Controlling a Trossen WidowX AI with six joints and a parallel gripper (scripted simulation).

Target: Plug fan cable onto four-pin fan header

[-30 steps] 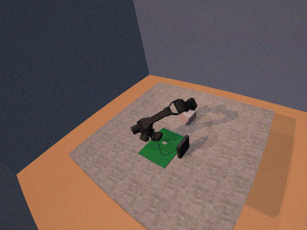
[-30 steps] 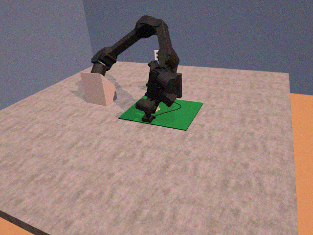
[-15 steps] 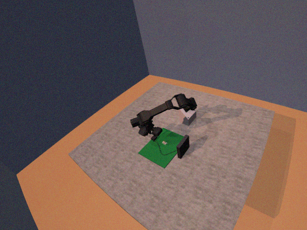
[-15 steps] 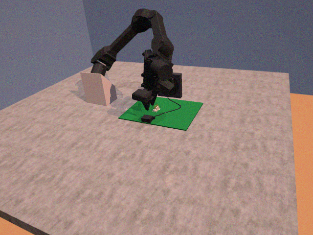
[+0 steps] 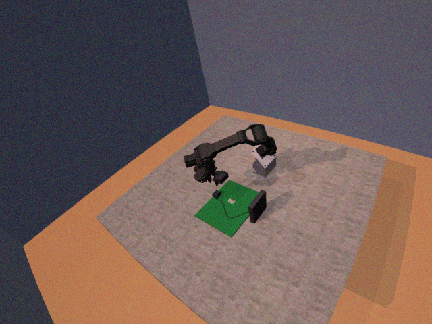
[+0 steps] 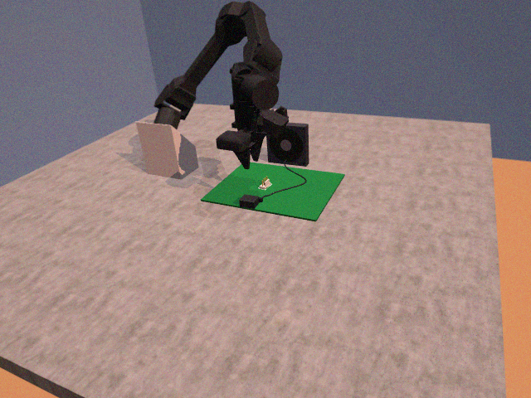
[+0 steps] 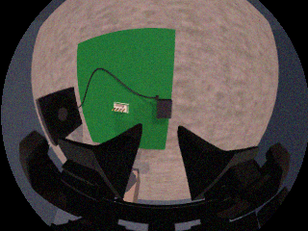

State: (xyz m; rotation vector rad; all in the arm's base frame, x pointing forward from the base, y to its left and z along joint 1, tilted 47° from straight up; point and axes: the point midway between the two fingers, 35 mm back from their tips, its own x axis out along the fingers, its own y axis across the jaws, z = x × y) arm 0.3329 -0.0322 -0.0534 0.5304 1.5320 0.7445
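Now: gripper tip 1 cm past the black plug, 1 cm to the left of it and 9 cm above it. Round my gripper tip: black fan: 4 cm behind, 24 cm to the left, 5 cm below; then green board: 10 cm to the left, 12 cm below.
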